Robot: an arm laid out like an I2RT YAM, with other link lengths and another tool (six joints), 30 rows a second.
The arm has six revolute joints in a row. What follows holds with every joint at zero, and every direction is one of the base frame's.
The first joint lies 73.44 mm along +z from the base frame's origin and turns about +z.
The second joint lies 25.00 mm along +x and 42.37 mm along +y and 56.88 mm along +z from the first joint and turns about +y.
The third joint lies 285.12 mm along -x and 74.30 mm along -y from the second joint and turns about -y.
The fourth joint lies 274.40 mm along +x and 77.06 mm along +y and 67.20 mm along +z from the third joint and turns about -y.
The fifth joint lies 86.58 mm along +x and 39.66 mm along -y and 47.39 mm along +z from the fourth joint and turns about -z.
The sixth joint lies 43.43 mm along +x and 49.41 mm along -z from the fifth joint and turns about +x.
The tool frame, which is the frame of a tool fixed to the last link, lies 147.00 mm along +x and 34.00 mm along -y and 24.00 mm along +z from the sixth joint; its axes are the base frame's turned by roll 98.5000, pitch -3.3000 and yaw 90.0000 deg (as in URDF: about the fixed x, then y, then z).
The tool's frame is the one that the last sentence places.
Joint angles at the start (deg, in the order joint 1, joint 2, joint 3, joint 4, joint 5, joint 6):
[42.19, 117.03, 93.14, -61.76, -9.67, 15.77]
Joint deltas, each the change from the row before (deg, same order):
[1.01, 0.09, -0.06, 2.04, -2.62, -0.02]
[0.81, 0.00, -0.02, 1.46, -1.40, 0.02]
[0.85, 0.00, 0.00, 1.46, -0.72, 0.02]
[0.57, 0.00, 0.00, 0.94, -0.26, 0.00]
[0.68, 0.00, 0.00, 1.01, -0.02, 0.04]
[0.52, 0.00, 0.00, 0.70, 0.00, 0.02]
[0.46, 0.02, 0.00, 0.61, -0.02, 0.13]
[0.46, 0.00, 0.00, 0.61, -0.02, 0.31]
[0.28, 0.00, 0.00, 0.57, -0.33, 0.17]
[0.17, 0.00, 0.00, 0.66, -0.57, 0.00]
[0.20, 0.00, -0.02, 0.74, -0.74, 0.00]
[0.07, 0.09, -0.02, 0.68, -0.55, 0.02]
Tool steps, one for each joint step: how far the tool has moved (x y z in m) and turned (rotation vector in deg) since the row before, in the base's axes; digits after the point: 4 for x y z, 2 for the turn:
[-0.0047, 0.0190, 0.0002, 3.20, 0.38, 1.27]
[-0.0030, 0.0130, 0.0012, 2.00, -0.08, 0.96]
[-0.0019, 0.0116, 0.0014, 1.53, -0.54, 0.94]
[-0.0010, 0.0072, 0.0010, 0.85, -0.48, 0.61]
[-0.0010, 0.0075, 0.0011, 0.74, -0.68, 0.65]
[-0.0011, 0.0054, 0.0008, 0.51, -0.48, 0.50]
[-0.0012, 0.0047, 0.0006, 0.44, -0.35, 0.34]
[-0.0012, 0.0046, 0.0007, 0.45, -0.30, 0.17]
[-0.0010, 0.0042, 0.0008, 0.63, -0.09, 0.20]
[-0.0005, 0.0046, 0.0010, 0.86, -0.03, 0.31]
[-0.0010, 0.0053, 0.0011, 1.01, 0.05, 0.39]
[0.0001, 0.0038, 0.0003, 0.78, 0.02, 0.20]

